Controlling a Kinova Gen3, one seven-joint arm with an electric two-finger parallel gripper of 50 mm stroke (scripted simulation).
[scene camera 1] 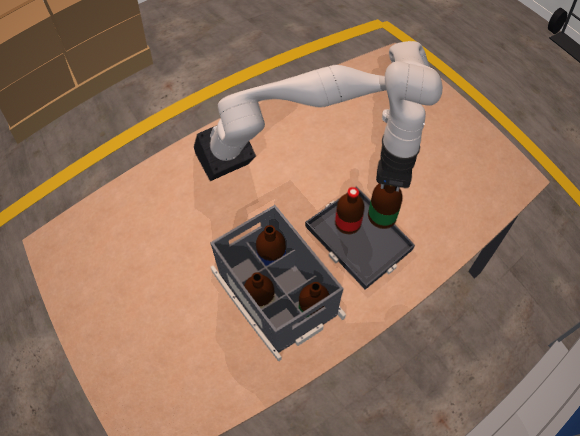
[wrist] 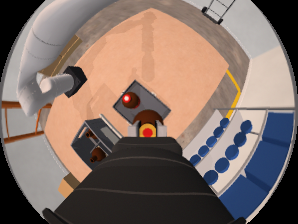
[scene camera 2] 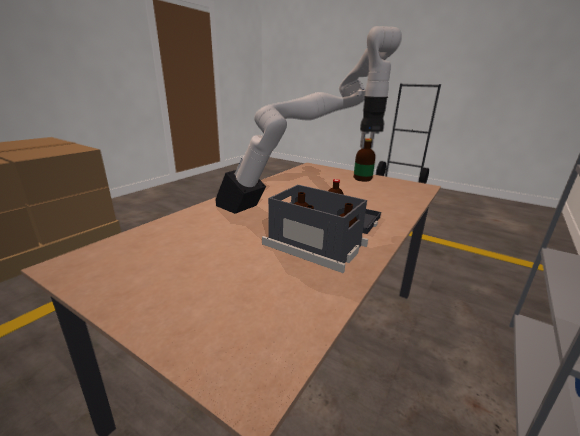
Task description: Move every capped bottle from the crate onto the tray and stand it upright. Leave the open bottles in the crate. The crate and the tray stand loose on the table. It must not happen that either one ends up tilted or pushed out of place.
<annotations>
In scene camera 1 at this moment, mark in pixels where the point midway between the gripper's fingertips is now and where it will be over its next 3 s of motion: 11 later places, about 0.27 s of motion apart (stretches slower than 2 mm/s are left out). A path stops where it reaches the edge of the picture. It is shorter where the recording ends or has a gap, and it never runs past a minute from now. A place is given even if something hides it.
My gripper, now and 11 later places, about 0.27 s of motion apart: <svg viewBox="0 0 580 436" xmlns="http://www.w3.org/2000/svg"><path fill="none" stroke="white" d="M389 186L390 187L390 191L390 193L388 197L388 200L387 203L386 206L385 209L384 212L384 215L383 218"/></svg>
</annotations>
